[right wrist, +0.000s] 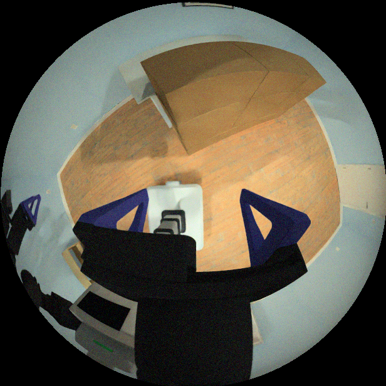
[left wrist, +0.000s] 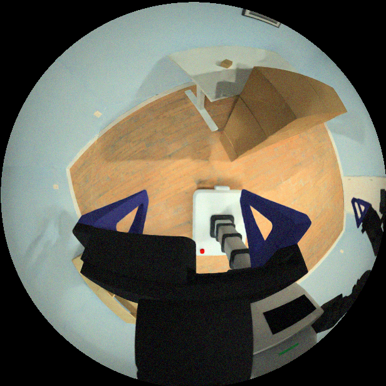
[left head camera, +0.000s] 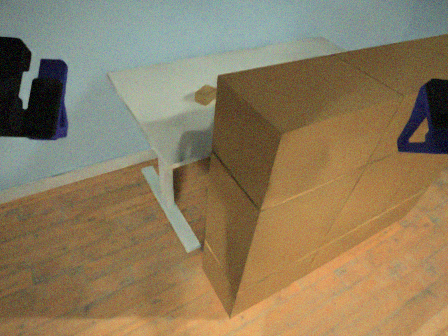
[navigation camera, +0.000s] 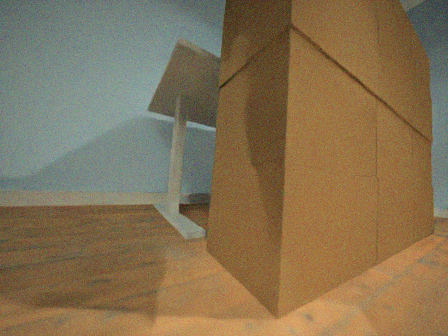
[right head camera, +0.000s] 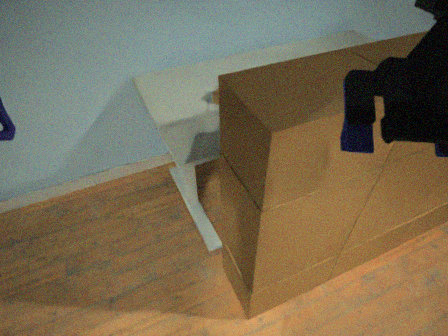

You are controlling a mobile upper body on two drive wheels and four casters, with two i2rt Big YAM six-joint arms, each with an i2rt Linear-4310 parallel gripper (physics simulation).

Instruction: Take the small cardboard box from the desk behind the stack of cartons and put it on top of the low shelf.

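Frame: origin at the left arm's base, x ahead, y left, z up, level; metres.
Seen in the pictures: left gripper, between the fingertips: (left head camera: 14, 128); right gripper, between the fingertips: (left head camera: 437, 149) (right head camera: 389, 147).
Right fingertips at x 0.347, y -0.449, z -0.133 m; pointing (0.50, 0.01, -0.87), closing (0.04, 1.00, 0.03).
A point is followed by its place in that frame.
The small cardboard box (left head camera: 205, 95) {x 1.297, y -0.226, z -0.640 m} (right head camera: 215, 97) {x 1.311, y -0.193, z -0.658 m} (left wrist: 226, 64) lies on the white desk (left head camera: 160, 80) {x 1.506, y -0.007, z -0.690 m} (right head camera: 170, 100) {x 1.334, y 0.021, z -0.690 m} (left wrist: 192, 60) (right wrist: 131, 75) (navigation camera: 195, 80) {x 1.107, y -0.124, z -0.715 m}, close to the cartons' edge in the picture and partly hidden by them in the right head camera. The tall carton stack (left head camera: 310, 165) {x 0.688, y -0.495, z -0.482 m} (right head camera: 320, 170) {x 0.701, y -0.523, z -0.513 m} (left wrist: 280, 105) (right wrist: 215, 90) (navigation camera: 330, 150) {x 0.694, y -0.508, z -1.093 m} stands before the desk. My left gripper (left wrist: 193, 194) and right gripper (right wrist: 194, 190) (right head camera: 400, 147) {x 0.347, y -0.449, z -0.133 m} are open and empty, apart from box and cartons. Part of the low wooden shelf (left wrist: 107, 302) (right wrist: 70, 262) shows low at the left in the wrist views.
The desk's white leg and foot (left head camera: 172, 212) (right head camera: 197, 212) (left wrist: 205, 115) (navigation camera: 186, 226) reach out on the floor left of the cartons. A blue wall (left head camera: 150, 25) {x 1.746, y 0.056, z -0.510 m} (navigation camera: 100, 90) {x 1.492, y 0.567, z -0.631 m} runs behind the desk. The white robot base (left wrist: 205, 205) (right wrist: 192, 215) stands in front of the cartons.
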